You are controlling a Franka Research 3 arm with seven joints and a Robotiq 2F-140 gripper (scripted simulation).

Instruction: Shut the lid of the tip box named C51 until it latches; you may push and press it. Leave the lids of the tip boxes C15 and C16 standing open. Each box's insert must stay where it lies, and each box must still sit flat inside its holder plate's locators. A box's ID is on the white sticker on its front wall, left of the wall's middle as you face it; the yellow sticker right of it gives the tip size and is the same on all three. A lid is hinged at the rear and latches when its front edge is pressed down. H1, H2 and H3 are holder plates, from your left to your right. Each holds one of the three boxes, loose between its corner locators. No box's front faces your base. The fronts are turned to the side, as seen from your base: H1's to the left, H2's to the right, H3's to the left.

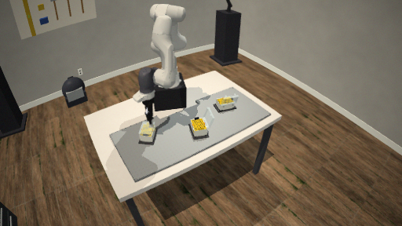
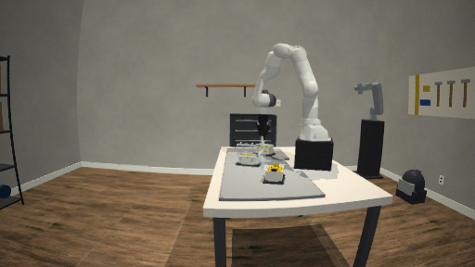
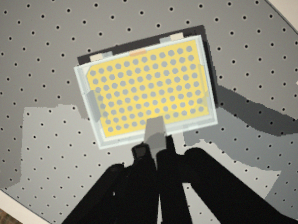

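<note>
Right now the clear lid is 50 mm below my hand, 30 mm to the right of it and 20 mm behind it.
</note>
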